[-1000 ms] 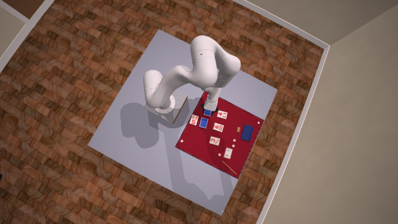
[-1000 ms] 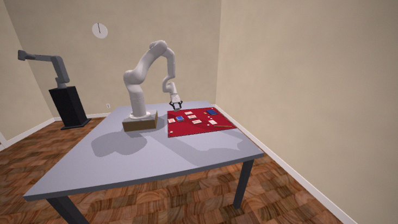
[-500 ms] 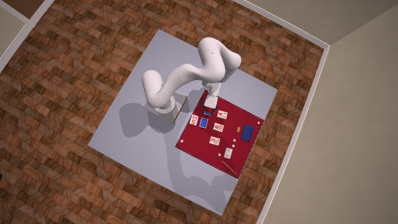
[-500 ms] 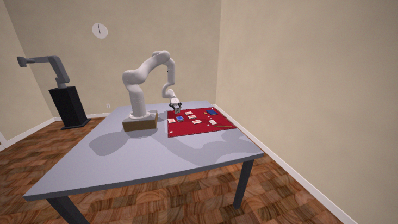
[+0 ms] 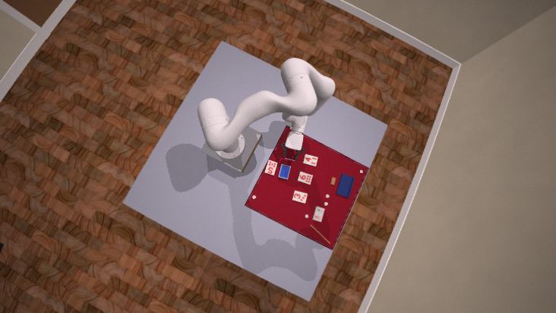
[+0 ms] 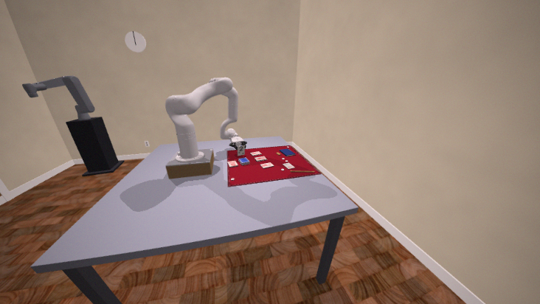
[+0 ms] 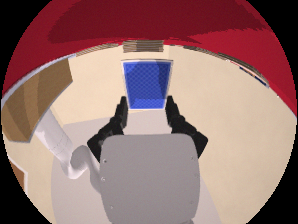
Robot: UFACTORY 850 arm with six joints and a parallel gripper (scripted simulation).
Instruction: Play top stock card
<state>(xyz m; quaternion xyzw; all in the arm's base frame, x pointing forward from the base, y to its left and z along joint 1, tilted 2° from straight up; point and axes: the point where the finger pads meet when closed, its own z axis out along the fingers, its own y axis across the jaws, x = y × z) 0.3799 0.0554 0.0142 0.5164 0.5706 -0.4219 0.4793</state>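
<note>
The card is 90 mm to the right of my hand, 90 mm below it and 90 mm behind it. Also, from my hand: pencil 380 mm to the right, 360 mm ahead, 100 mm below; then red card cloth 190 mm ahead, 120 mm to the right, 110 mm below.
</note>
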